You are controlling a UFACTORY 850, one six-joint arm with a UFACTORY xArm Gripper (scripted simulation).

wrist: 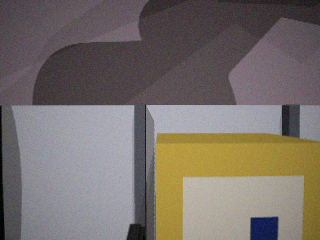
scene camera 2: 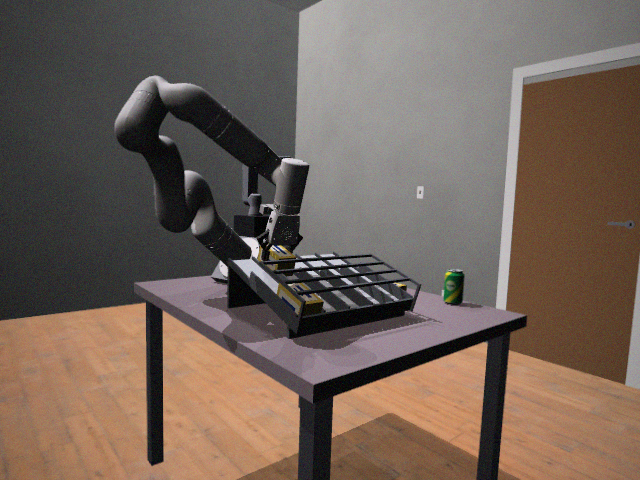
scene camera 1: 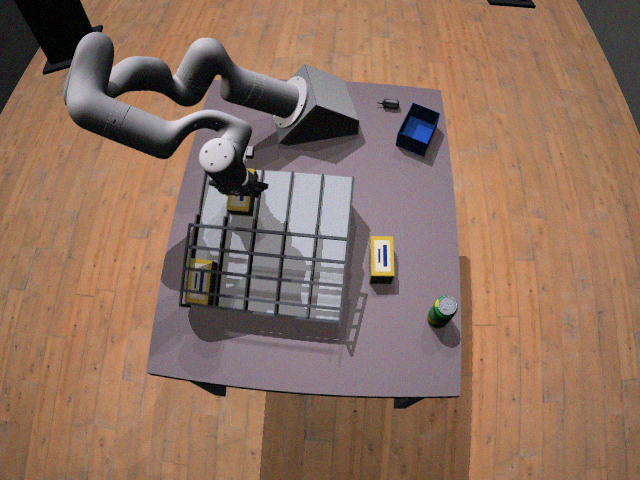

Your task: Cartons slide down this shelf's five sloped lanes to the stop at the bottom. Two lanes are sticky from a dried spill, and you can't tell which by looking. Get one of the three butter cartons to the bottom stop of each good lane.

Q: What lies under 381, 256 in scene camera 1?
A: A yellow butter carton.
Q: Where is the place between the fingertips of my gripper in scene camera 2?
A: At 275, 260
